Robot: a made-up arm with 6 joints.
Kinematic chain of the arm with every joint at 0, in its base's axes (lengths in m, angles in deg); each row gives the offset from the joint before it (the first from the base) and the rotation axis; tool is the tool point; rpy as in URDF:
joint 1: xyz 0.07 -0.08 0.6 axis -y
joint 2: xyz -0.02 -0.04 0 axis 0.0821 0.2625 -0.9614
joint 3: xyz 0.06 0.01 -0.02 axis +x
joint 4: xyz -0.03 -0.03 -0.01 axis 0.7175 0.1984 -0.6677
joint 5: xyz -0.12 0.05 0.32 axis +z
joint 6: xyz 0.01 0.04 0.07 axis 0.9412 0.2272 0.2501
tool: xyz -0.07 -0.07 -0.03 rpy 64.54 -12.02 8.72
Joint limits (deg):
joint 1: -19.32..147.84
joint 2: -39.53..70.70
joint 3: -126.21..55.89
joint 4: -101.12..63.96
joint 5: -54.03..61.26
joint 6: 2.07..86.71
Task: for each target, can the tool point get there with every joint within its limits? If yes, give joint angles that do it. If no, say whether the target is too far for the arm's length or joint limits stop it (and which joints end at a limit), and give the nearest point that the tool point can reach.
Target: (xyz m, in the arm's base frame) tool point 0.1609 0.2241 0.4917
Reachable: yes | joints 100.72 45.69 -104.16 -67.45 -32.24 22.51
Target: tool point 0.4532 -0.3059 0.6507
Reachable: no: joint limits stop it (at a limit: joint 1, joint 2, joint 3, joint 5, joint 6) | nearest point 0.4460 -0.2468 0.6230 | short by 0.066 m
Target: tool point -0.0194 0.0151 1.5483
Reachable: no: too far | nearest point 0.0172 -0.0586 0.9867 | short by 0.568 m
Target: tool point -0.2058 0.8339 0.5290
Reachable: no: too far | nearest point -0.0583 0.2790 0.5634 | short by 0.575 m
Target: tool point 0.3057 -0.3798 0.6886
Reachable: no: joint limits stop it (at a limit: joint 1, joint 2, joint 4, joint 5, joint 6) | nearest point 0.2535 -0.3883 0.6867 | short by 0.053 m
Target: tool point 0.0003 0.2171 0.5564
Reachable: yes | joints 54.62 37.36 -74.21 -58.58 16.60 44.12
